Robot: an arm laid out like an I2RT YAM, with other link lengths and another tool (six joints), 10 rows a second.
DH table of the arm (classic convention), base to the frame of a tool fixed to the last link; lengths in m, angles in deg. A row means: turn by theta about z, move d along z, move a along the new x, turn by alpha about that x. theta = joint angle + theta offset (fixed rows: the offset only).
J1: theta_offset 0  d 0.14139  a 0.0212  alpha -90
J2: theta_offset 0  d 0  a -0.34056  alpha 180
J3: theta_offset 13.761  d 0  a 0.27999  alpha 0
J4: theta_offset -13.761  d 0.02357  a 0.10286  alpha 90
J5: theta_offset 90  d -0.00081  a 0  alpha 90
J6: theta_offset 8.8  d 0.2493  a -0.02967  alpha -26
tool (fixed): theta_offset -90  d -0.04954  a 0  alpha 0
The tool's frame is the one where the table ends.
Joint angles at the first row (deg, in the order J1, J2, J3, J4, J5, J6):
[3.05 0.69 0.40 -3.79 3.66 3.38]
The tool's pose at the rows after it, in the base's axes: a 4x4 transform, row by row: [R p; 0 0 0 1], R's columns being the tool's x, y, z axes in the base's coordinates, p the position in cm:
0.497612 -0.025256 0.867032 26.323; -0.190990 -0.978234 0.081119 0.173; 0.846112 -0.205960 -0.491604 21.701; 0 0 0 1
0.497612 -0.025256 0.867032 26.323; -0.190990 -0.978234 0.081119 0.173; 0.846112 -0.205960 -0.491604 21.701; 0 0 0 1
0.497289 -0.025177 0.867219 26.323; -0.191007 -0.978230 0.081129 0.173; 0.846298 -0.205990 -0.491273 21.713; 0 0 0 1
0.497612 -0.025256 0.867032 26.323; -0.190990 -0.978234 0.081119 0.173; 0.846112 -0.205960 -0.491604 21.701; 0 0 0 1
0.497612 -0.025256 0.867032 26.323; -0.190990 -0.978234 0.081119 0.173; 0.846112 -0.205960 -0.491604 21.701; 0 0 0 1
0.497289 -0.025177 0.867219 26.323; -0.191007 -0.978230 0.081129 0.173; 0.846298 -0.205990 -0.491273 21.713; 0 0 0 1
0.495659 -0.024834 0.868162 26.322; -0.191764 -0.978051 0.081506 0.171; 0.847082 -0.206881 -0.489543 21.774; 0 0 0 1
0.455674 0.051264 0.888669 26.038; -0.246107 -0.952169 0.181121 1.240; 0.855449 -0.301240 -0.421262 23.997; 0 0 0 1
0.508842 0.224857 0.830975 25.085; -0.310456 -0.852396 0.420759 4.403; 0.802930 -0.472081 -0.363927 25.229; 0 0 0 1
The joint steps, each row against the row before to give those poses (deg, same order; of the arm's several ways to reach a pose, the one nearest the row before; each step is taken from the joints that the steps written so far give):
[0.00 0.00 0.00 0.00 0.00 0.00]
[0.00 0.00 0.00 0.00 0.00 0.00]
[0.00 0.00 0.00 0.02 0.00 0.00]
[0.00 0.00 0.00 -0.02 0.00 0.00]
[0.00 0.00 0.00 0.00 0.00 0.00]
[0.00 0.00 0.00 0.02 0.00 0.00]
[0.00 0.00 0.00 0.11 0.00 0.04]
[0.00 0.00 -0.02 3.76 -3.76 5.31]
[-0.20 0.00 0.00 1.66 -11.06 10.93]

